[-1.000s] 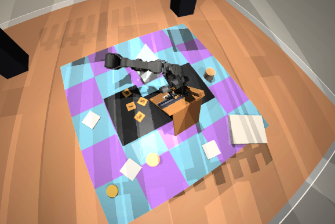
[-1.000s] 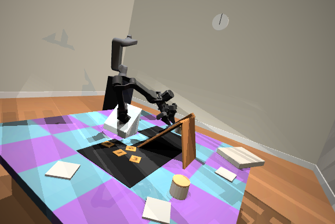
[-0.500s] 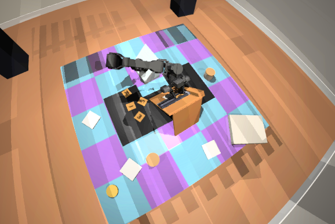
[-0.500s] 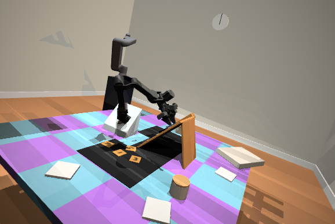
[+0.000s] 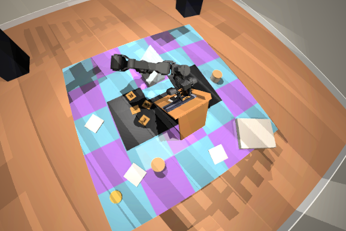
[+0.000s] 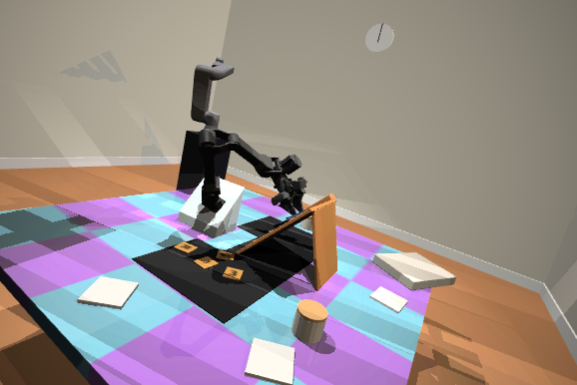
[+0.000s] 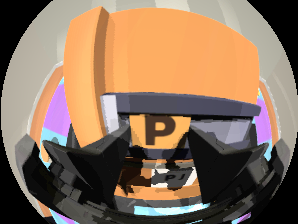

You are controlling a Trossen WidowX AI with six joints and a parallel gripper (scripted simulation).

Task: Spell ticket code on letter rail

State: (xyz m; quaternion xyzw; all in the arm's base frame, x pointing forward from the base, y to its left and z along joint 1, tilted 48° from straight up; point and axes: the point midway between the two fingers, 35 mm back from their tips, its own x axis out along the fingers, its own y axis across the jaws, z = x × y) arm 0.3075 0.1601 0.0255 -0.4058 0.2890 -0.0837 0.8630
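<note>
Right now my gripper tip is right at the orange letter tile marked p. From my gripper tip the other things lie so: black mat 15 cm behind, 8 cm to the right, 17 cm below; then letter tile 14 cm behind, 30 cm to the right, 17 cm below; then white ticket 6 cm behind, 4 cm to the right, 8 cm below.
</note>
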